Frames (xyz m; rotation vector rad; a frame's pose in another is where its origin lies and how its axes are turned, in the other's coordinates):
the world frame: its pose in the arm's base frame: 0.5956 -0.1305 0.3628 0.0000 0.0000 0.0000
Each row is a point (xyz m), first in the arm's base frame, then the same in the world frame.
Working: the arm's base frame: its pose in the world frame: -0.5956 0.1305 -0.3628 0.0000 0.0000 0.0000

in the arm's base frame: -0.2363 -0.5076 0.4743
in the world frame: -0.8319 -0.3771 0.1115
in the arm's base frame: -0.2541 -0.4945 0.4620
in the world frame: -0.8497 -0.3640 0.0992
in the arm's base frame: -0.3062 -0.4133 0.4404
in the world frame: -0.9018 -0.2828 0.0776
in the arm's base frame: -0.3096 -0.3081 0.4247
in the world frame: -0.9052 -0.1776 0.0619
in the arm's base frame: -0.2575 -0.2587 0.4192
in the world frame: -0.8531 -0.1282 0.0564
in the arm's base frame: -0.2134 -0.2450 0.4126
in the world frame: -0.8090 -0.1145 0.0498
